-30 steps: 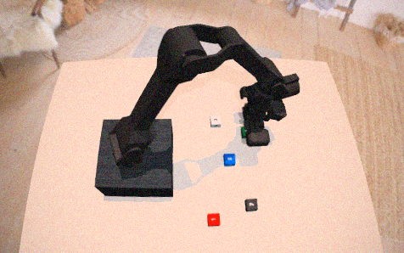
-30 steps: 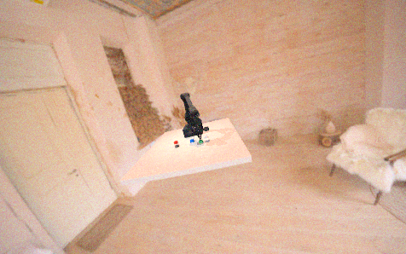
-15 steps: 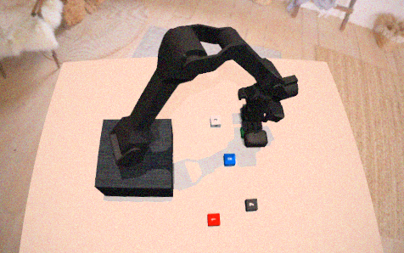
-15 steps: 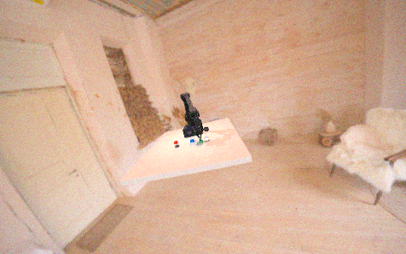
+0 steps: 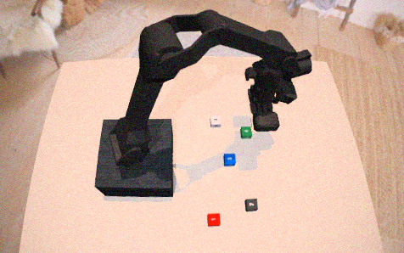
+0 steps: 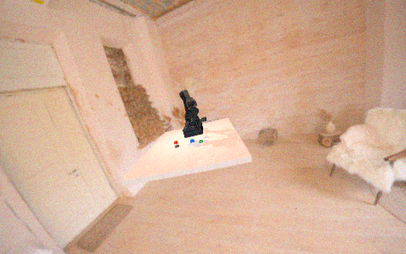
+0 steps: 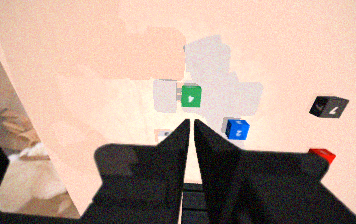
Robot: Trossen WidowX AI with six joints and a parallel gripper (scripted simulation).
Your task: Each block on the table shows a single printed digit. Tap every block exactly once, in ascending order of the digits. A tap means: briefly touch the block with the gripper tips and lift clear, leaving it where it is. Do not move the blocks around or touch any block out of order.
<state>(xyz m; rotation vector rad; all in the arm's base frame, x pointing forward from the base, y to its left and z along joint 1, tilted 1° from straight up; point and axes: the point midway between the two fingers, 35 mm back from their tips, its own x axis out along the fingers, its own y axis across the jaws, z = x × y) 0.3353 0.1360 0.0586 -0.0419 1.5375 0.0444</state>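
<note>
Right now the dark grey block is 230 mm to the right of my gripper tip and 100 mm below it. Round my gripper tip: blue block 100 mm to the right, 100 mm below, 60 mm behind; green block 100 mm below; white block 100 mm below, 100 mm behind, 30 mm to the left.
</note>
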